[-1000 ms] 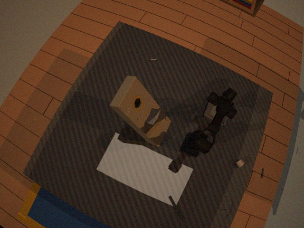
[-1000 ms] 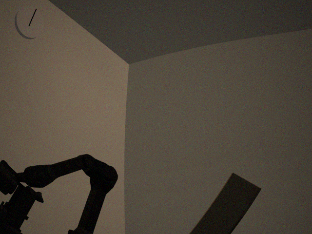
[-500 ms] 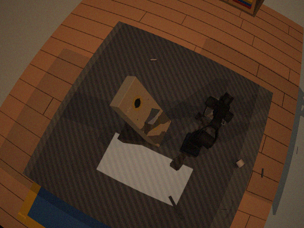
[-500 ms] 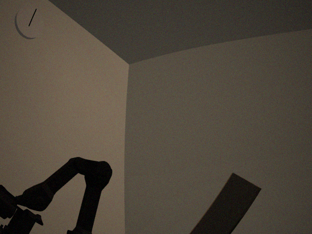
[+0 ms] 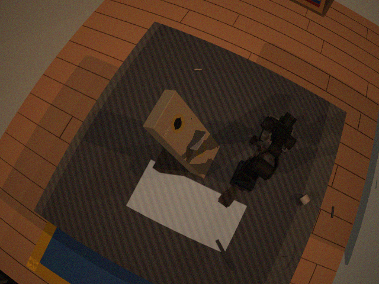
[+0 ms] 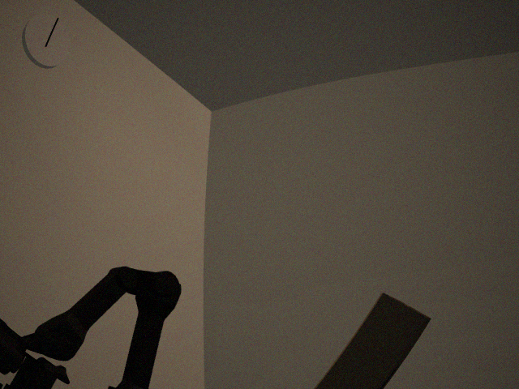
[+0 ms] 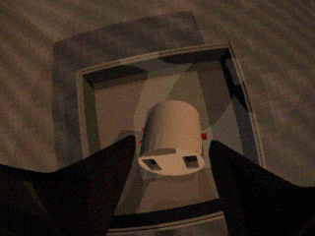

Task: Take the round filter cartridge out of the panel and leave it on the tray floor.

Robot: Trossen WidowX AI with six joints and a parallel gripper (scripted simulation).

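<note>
My gripper tip is 10 mm to the right of the round cartridge and 10 mm above it. Round my gripper tip: grey flap (280 mm ahead, 340 mm to the left, 120 mm above); pale block (320 mm behind, 190 mm to the left, 30 mm below); grey tray (10 mm to the right, 40 mm below).
</note>
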